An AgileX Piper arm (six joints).
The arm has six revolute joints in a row. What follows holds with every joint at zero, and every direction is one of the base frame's. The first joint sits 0.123 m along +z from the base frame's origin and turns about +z. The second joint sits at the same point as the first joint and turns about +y. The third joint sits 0.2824 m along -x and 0.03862 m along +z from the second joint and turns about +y. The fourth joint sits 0.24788 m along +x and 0.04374 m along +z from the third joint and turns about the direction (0.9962, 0, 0.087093). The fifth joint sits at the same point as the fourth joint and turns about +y. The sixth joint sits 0.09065 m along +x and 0.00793 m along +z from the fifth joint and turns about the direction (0.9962, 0, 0.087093). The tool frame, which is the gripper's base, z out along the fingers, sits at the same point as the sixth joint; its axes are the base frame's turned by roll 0, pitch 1.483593 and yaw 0 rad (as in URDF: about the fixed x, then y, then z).
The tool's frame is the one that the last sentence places.
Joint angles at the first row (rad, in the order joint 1, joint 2, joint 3, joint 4, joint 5, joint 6):
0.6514 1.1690 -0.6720 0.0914 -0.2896 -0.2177
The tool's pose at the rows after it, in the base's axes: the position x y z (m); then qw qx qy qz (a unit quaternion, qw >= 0):
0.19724 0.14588 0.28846 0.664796 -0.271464 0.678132 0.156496
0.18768 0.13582 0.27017 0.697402 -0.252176 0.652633 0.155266
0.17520 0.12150 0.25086 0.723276 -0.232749 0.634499 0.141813
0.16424 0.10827 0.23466 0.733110 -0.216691 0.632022 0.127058
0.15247 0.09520 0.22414 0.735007 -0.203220 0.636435 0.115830
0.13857 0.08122 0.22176 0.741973 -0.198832 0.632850 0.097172
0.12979 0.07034 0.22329 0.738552 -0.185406 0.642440 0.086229
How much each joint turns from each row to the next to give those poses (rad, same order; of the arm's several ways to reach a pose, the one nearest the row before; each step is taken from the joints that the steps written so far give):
0.0000 0.0000 0.1012 0.0000 -0.1558 -0.0118
0.0000 0.0001 0.1180 0.0135 -0.2073 -0.0049
0.0001 -0.0027 0.1236 0.0372 -0.1894 -0.0278
-0.0001 -0.0025 0.0962 0.0396 -0.1180 -0.0176
0.0000 -0.0328 0.0768 0.0374 -0.0479 -0.0114
0.0000 -0.0899 0.0605 0.0380 0.0112 -0.0512
0.0000 -0.1049 0.0212 0.0653 0.0869 -0.0521

